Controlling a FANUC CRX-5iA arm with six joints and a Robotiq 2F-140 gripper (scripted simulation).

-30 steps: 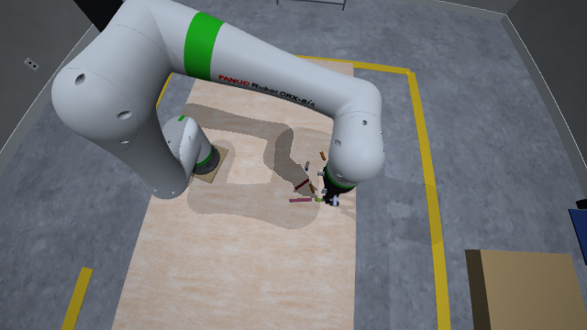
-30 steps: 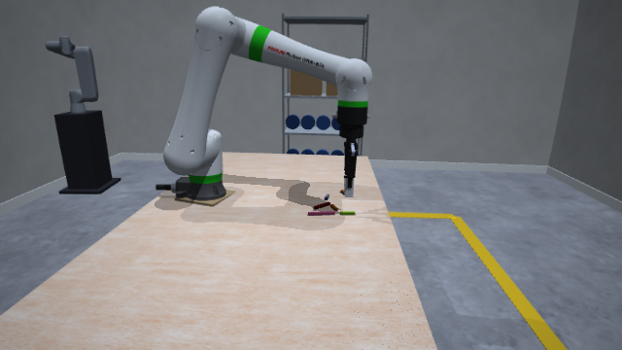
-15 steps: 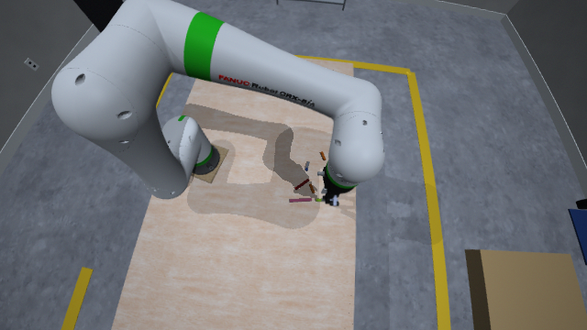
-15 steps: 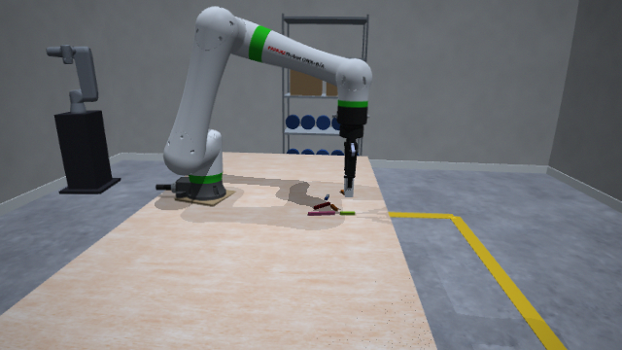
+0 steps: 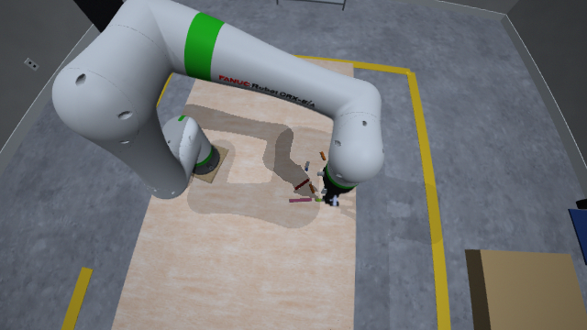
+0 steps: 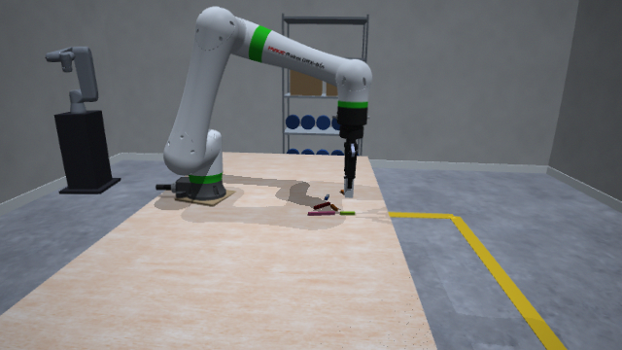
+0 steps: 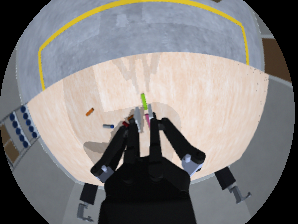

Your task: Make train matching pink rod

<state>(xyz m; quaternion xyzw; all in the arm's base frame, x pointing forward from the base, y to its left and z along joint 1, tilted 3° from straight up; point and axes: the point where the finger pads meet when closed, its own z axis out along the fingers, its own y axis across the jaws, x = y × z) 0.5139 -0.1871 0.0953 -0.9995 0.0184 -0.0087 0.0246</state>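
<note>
The lime rod is 100 mm below my hand. From my hand the other things lie so: pink rod 90 mm behind, 100 mm below; then blue rod 60 mm behind, 130 mm to the left, 100 mm below; then red rod 80 mm behind, 70 mm to the left, 100 mm below.
</note>
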